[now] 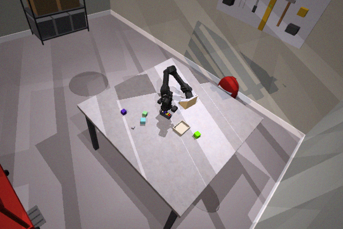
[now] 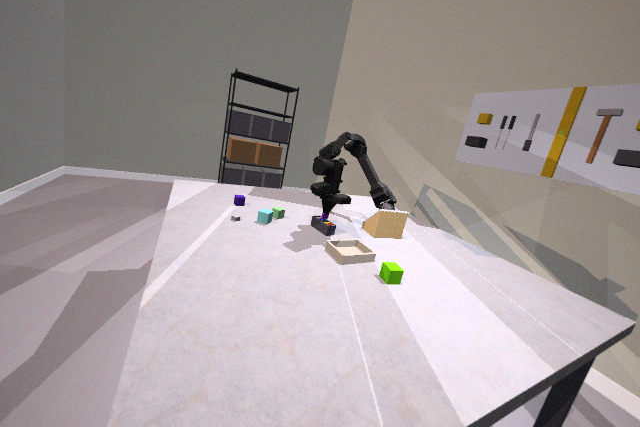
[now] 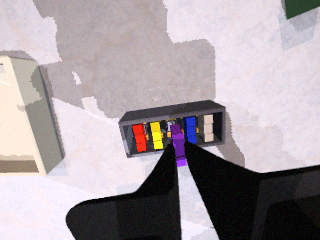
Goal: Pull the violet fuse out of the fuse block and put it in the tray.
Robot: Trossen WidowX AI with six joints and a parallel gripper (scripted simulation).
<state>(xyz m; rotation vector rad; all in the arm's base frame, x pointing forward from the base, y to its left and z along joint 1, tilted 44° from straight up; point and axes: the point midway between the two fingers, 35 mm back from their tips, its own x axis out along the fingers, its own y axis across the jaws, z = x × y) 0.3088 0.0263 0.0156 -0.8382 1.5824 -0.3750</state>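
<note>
Right now my gripper tip is 10 mm past the yellow fuse, 20 mm to the right of it and 40 mm above it. Also, from my gripper tip: red fuse: 10 mm behind, 30 mm to the left, 40 mm below; then violet fuse: 10 mm below; then blue fuse: 20 mm to the right, 40 mm below.
</note>
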